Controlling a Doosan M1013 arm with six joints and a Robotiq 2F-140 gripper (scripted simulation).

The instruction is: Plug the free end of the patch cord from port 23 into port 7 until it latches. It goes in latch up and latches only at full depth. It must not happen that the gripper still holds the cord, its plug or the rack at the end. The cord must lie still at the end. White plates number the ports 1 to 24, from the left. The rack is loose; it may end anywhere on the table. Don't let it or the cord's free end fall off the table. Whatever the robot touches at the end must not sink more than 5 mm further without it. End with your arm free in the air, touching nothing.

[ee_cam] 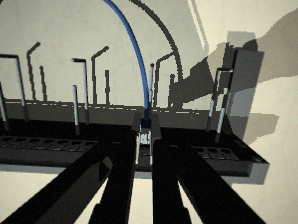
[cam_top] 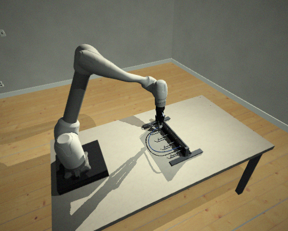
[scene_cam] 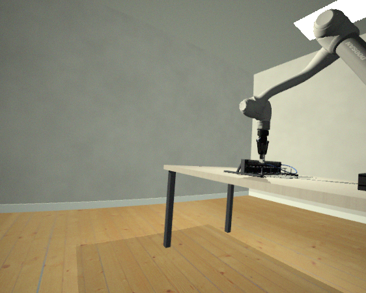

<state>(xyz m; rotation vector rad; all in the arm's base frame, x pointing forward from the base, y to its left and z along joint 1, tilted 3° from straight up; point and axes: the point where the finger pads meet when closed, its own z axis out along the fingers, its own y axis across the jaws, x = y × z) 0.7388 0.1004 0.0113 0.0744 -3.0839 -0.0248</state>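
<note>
The cord plug is 10 mm ahead of my hand and 30 mm below it.
</note>
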